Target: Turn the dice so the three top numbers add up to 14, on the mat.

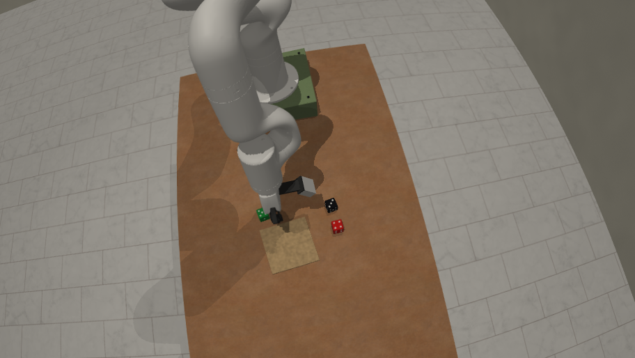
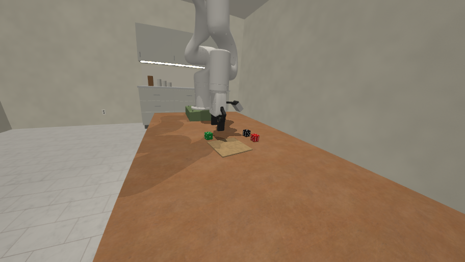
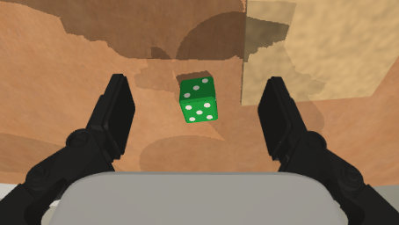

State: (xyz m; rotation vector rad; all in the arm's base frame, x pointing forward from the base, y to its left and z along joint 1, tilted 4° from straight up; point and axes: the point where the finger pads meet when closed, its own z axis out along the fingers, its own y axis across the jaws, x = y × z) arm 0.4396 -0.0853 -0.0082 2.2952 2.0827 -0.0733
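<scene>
Now: the black die 16 cm to the left of my hand, 5 cm below it and 3 cm ahead of it. Round my hand: green die (5 cm below, 4 cm to the right); then tan square mat (11 cm ahead, 6 cm below, 1 cm to the left); then red die (16 cm to the left, 10 cm ahead, 5 cm below).
</scene>
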